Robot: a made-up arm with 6 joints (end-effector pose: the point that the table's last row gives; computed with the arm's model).
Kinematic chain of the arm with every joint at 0, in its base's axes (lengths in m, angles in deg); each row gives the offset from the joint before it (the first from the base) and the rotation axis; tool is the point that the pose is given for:
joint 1: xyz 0 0 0.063 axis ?
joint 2: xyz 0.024 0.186 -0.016 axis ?
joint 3: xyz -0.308 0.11 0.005 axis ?
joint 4: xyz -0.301 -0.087 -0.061 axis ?
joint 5: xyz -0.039 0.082 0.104 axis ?
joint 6: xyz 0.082 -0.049 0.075 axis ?
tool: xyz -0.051 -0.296 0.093
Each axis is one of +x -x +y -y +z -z.
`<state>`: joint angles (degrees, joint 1 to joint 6).
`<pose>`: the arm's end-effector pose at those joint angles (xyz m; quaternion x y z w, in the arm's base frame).
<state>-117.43 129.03 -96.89 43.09 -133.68 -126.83</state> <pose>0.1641 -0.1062 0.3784 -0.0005 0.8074 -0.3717 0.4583</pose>
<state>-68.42 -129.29 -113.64 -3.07 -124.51 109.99</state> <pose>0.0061 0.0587 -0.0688 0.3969 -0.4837 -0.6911 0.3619</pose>
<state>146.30 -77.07 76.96 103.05 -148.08 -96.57</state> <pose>-0.0405 -0.0397 -0.3266 0.0627 0.3892 -0.9190 0.0080</pose>
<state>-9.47 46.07 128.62 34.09 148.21 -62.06</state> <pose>-0.2465 0.1991 0.1166 0.2495 0.6092 -0.1944 0.7272</pose>
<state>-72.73 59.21 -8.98 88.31 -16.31 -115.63</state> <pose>-0.1053 0.1717 -0.0471 -0.0761 0.9749 -0.1566 0.1386</pose>
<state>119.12 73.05 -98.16 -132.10 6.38 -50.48</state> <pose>-0.0131 -0.6033 0.1719 0.3236 0.3852 -0.1920 0.8426</pose>
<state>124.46 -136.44 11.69 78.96 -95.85 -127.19</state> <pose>0.2027 0.2448 -0.1323 -0.6993 -0.4269 0.1421 0.5555</pose>
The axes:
joint 1: -x
joint 2: -y
joint 3: -z
joint 4: +x
joint 5: -x
joint 6: -z

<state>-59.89 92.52 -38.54 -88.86 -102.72 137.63</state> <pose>-0.0192 0.7482 -0.1715 0.7411 -0.0718 -0.6407 0.1876</pose>
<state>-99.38 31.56 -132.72 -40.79 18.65 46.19</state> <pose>-0.1202 -0.1555 -0.0933 0.2536 -0.8557 -0.1252 0.4334</pose>
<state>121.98 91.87 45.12 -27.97 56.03 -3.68</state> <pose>-0.3236 -0.6862 -0.2369 -0.7104 -0.6918 -0.0324 0.1254</pose>
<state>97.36 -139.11 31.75 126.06 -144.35 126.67</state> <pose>0.4327 0.5579 -0.5112 0.9413 -0.1148 -0.1766 0.2637</pose>
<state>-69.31 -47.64 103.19 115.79 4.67 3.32</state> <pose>-0.5978 0.1784 0.7123 0.5699 -0.0049 -0.7680 0.2922</pose>
